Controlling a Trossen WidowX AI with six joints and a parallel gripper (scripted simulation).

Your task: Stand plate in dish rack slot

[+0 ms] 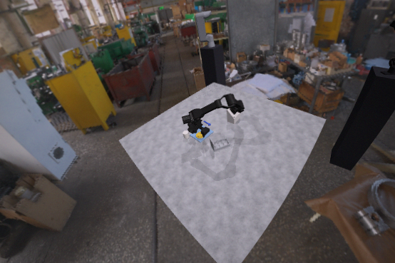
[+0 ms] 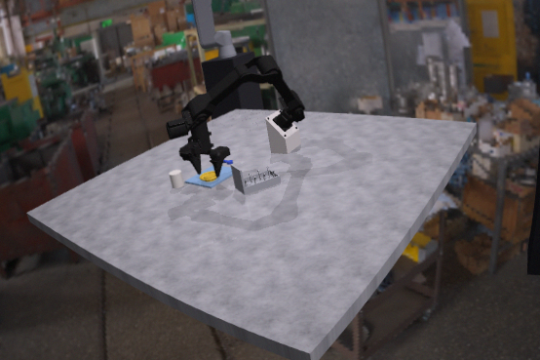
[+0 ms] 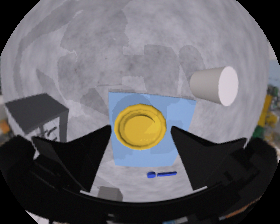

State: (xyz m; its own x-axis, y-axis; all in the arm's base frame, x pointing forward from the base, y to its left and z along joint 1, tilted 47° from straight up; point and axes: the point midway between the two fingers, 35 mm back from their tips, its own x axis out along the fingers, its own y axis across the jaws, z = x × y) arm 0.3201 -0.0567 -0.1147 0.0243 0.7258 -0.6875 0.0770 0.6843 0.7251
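Right now the yellow plate is right at my gripper tip. The rest, counted from my gripper tip: light blue mat 3 cm behind, 1 cm to the right, 2 cm below; then white cup 6 cm ahead, 10 cm to the right; then blue spoon 16 cm behind, 4 cm to the right, 2 cm below.
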